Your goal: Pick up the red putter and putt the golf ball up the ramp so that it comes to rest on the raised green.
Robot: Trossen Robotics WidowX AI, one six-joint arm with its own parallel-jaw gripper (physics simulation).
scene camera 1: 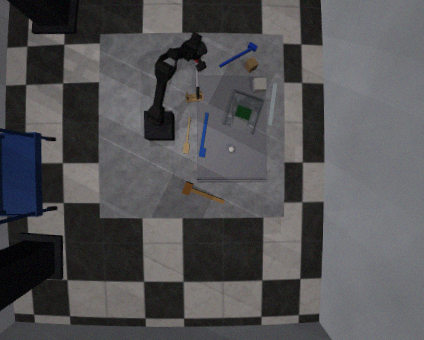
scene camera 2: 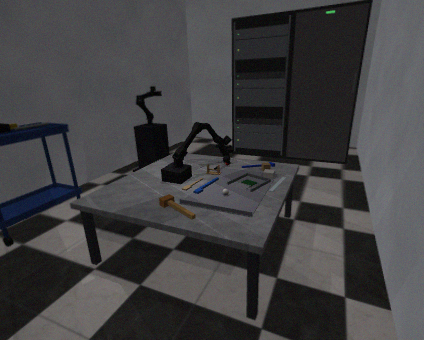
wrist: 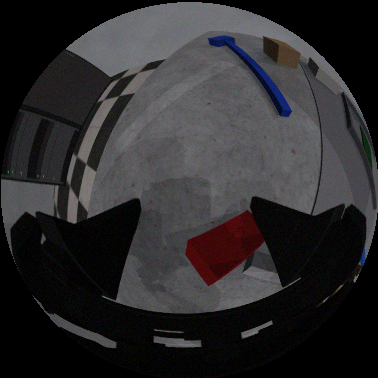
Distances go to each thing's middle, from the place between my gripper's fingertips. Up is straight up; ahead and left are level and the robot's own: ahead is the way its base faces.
I see my gripper 1 cm past the red putter (wrist: 212, 254) and 16 cm to the left of it. From my hand the other things lie so: blue putter (wrist: 274, 93) 26 cm ahead, 4 cm to the left, 2 cm below.
